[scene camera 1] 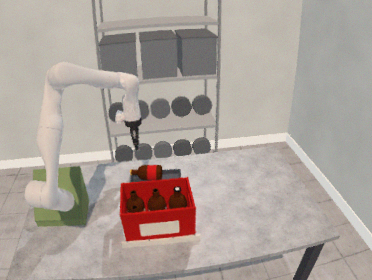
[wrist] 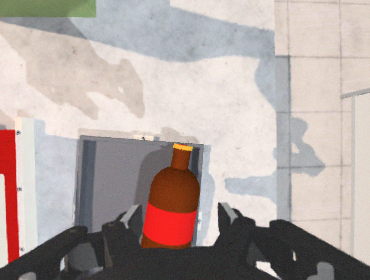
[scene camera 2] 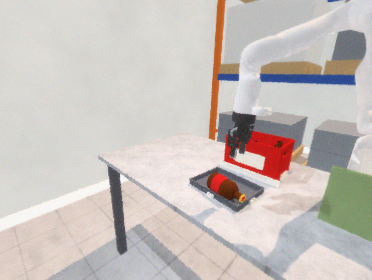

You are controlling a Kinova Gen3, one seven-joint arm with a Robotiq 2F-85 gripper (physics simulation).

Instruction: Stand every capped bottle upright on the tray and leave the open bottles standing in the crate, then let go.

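Frame: origin at the arm's base, x ahead, y left, z up, level; millimetres.
Seen in the pictures: gripper, fingertip midpoint: (scene camera 1: 137, 146) (wrist: 180, 216) (scene camera 2: 237, 155); arm's base, origin of the base link: (scene camera 1: 64, 201) (scene camera 2: 358, 190).
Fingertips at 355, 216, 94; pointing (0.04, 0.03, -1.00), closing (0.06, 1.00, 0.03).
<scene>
Offsets run from my fingertips to a thing's middle, as dx, dy, dz. "*": to the spot under its first point.
A brown bottle with a red label and yellow cap end {* +53, -44, -128} (scene camera 1: 151, 172) (scene camera 2: 222, 186) (wrist: 175, 190) lies on its side on the dark grey tray (scene camera 1: 173, 174) (scene camera 2: 246, 186) (wrist: 115, 170). The red crate {+37, -343, -105} (scene camera 1: 131, 225) (scene camera 2: 277, 155) (wrist: 9, 150) stands beside the tray. In scene camera 1, a left bottle {-47, -291, -107} (scene camera 1: 135, 202), a middle bottle {+42, -299, -107} (scene camera 1: 156, 201) and a right bottle {+127, -309, -107} (scene camera 1: 177, 200) stand in it; the right one has a pale top. Lower parts are hidden. My gripper (scene camera 1: 135, 147) (scene camera 2: 238, 153) (wrist: 180, 216) is open and empty, above the lying bottle, with its fingers either side of the label in the wrist view.
A green block (scene camera 1: 62, 195) (scene camera 2: 350, 200) (wrist: 45, 7) stands by the arm's base. A white strip (scene camera 1: 162, 241) (scene camera 2: 250, 174) (wrist: 28, 190) runs along the crate's bottom. The table's edge (scene camera 2: 165, 196) lies beyond the tray. A shelf unit (scene camera 1: 218, 100) stands behind the table.
</scene>
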